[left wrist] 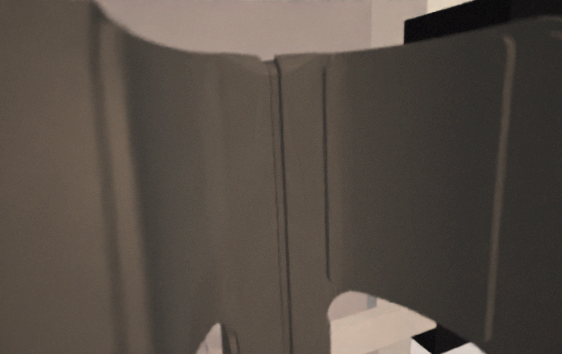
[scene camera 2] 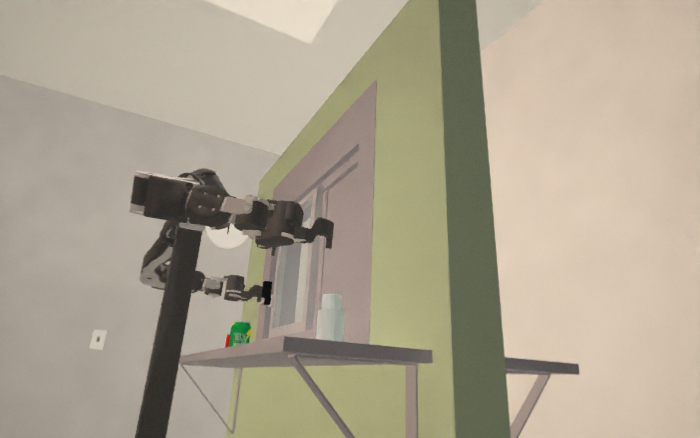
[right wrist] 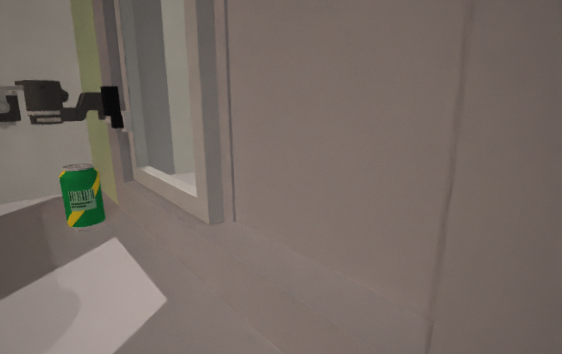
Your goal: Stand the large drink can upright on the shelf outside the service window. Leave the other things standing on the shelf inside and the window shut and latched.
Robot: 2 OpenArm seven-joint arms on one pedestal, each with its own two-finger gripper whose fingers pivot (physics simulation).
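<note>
A green and yellow drink can (scene camera 2: 240, 333) (right wrist: 82, 197) stands upright on the robot-side shelf (scene camera 2: 356, 350). A red thing (scene camera 2: 227, 341) is mostly hidden behind it; I cannot tell which is the large can. The service window's sash (scene camera 2: 292, 281) (right wrist: 202, 150) stands in its frame; whether it is latched is unclear. My left gripper (scene camera 2: 261, 293) (left wrist: 268, 61) (right wrist: 95, 103) is shut and empty, beside a black block (scene camera 2: 266, 292) (left wrist: 450, 27) (right wrist: 111, 100) at the sash edge; contact is unclear. My right gripper (scene camera 2: 327, 237) is open and empty, high above the shelf.
A pale bottle (scene camera 2: 330, 320) stands on the shelf near its right end. Another shelf (scene camera 2: 547, 366) projects beyond the green wall (scene camera 2: 407, 232). A pale flat shape (right wrist: 107, 285) lies low in the right wrist view. The robot's pedestal (scene camera 2: 172, 330) stands left of the shelf.
</note>
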